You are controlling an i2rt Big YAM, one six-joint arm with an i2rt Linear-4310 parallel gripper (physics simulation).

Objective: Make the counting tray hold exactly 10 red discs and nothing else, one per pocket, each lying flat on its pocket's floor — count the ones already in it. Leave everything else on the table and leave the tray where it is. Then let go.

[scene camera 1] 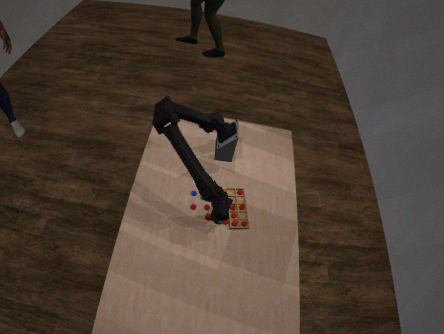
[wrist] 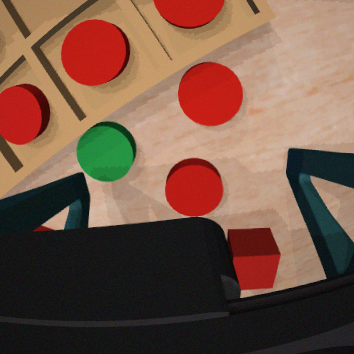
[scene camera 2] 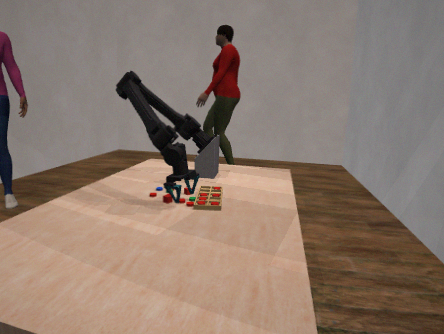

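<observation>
The counting tray has two columns of five pockets; several hold red discs, such as one in a near corner and one in a far corner. My gripper is open, low beside the tray. A loose red disc lies between its spread fingers, not gripped. Another red disc lies close to the tray wall. Two more red discs lie farther from the tray. The arm hides part of the table in scene camera 1.
A green disc lies against or very near the tray wall. One red cube is near the fingers; another red cube is by the far finger. A blue disc lies farther off.
</observation>
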